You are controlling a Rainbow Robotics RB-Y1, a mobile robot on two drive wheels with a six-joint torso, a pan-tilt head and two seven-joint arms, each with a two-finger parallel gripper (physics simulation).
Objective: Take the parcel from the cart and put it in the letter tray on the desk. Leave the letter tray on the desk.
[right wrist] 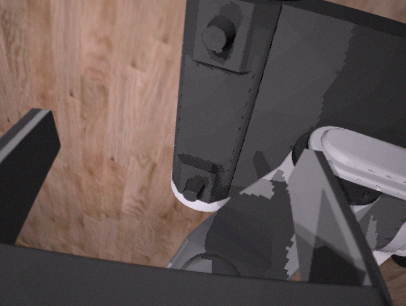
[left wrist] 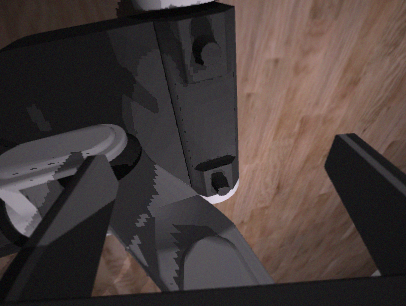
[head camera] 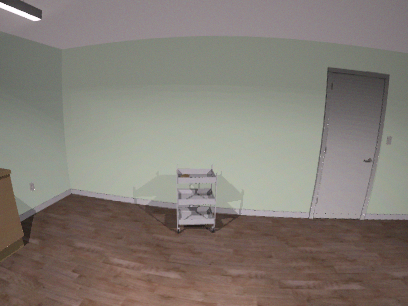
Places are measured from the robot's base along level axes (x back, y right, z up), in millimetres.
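Pixels of known places: left gripper, fingertip midpoint: (left wrist: 219,160); right gripper, fingertip midpoint: (right wrist: 178,146).
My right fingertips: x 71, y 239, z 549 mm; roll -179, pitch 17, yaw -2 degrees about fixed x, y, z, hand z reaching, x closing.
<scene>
Behind a point stands the place of what it marks.
A white three-tier cart (head camera: 197,180) {x -2095, y 50, z 694 mm} stands on the floor against the far wall, near the middle of the head camera view. A small brown thing (head camera: 184,175) {x -2202, y -99, z 714 mm}, too small to make out clearly, lies at the left of its top tray; it may be the parcel. The desk and the letter tray do not show in these views. My left gripper (left wrist: 219,160) {x 90, y -221, z 545 mm} is open, with no object between its fingers, over the floor and the robot's own base. My right gripper (right wrist: 178,146) {x 71, y 239, z 549 mm} is open and empty in the same way. Both are far from the cart.
A wooden cabinet-like piece (head camera: 9,212) {x -1481, y -1859, z 485 mm} stands at the left edge of the head camera view. A closed grey door (head camera: 347,145) {x -2304, y 2065, z 1108 mm} is in the far wall at the right. Wooden floor (head camera: 200,265) {x -1522, y 86, z 2 mm} stretches from me to the cart.
</scene>
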